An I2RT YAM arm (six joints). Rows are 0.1 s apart.
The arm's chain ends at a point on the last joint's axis. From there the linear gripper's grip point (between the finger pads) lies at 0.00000 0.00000 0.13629 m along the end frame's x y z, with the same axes.
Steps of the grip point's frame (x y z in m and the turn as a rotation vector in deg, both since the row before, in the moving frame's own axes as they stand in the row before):
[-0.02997 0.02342 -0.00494 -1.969 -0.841 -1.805]
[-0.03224 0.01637 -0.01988 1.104 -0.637 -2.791]
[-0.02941 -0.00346 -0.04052 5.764 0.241 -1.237]
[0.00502 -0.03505 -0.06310 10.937 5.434 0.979]
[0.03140 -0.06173 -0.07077 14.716 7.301 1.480]
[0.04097 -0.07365 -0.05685 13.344 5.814 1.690]
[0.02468 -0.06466 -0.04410 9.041 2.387 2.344]
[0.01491 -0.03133 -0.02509 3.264 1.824 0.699]
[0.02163 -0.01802 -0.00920 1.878 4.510 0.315]
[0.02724 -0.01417 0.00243 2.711 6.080 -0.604]
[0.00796 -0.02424 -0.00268 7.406 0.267 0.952]
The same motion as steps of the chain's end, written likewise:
[-0.02804 0.01871 -0.00484 -1.969 -0.841 -1.805]
[-0.03066 0.01896 -0.01985 1.104 -0.637 -2.791]
[-0.02983 0.01023 -0.03983 5.764 0.241 -1.237]
[-0.00803 -0.00934 -0.06002 10.937 5.434 0.979]
[0.01382 -0.02743 -0.06521 14.716 7.301 1.480]
[0.02682 -0.04246 -0.05248 13.344 5.814 1.690]
[0.01859 -0.04337 -0.04229 9.041 2.387 2.344]
[0.01053 -0.02360 -0.02480 3.264 1.824 0.699]
[0.01090 -0.01359 -0.00870 1.878 4.510 0.315]
[0.01284 -0.00766 0.00335 2.711 6.080 -0.604]
[0.00718 -0.00668 -0.00154 7.406 0.267 0.952]

